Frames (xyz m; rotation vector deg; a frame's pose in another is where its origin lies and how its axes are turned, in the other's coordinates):
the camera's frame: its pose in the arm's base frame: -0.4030 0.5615 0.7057 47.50 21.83 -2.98
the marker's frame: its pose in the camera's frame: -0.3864 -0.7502 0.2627 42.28 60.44 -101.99
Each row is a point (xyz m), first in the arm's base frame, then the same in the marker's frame.
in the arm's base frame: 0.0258 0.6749 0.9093
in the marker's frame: -0.6459 0.4605 -1.0081
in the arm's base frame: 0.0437 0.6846 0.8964
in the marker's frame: -0.6476 0.4838 -1.0141
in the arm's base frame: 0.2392 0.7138 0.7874
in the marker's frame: -0.7080 0.7012 -1.0183
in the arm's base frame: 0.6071 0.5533 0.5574
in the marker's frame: -0.8668 1.0856 -0.8156
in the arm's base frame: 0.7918 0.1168 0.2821
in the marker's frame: -0.9446 1.3190 -0.3258
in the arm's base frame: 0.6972 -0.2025 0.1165
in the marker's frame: -0.8613 1.3043 0.0363
